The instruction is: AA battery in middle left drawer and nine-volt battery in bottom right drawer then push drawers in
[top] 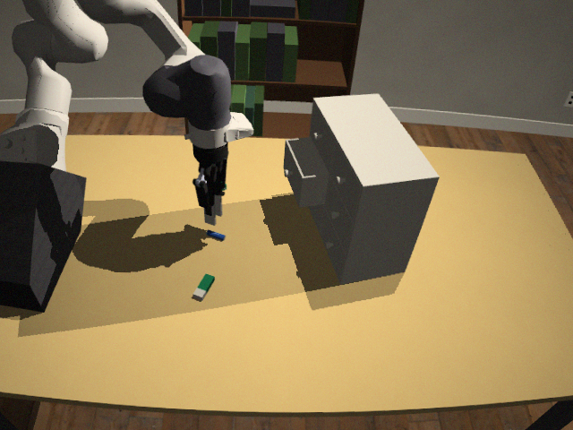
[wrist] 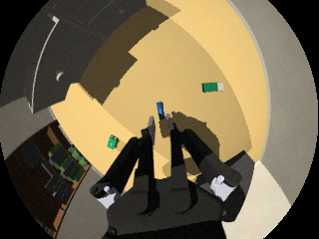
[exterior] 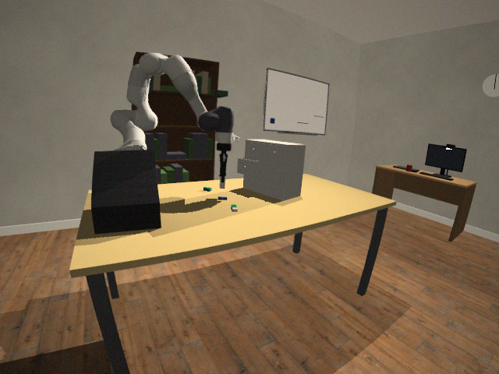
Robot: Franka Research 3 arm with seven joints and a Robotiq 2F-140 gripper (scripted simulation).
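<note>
Now: hand 90 mm above the blue AA battery. The rest, counted from my hand: nine-volt battery 180 mm to the left, 90 mm below, 10 mm ahead.
</note>
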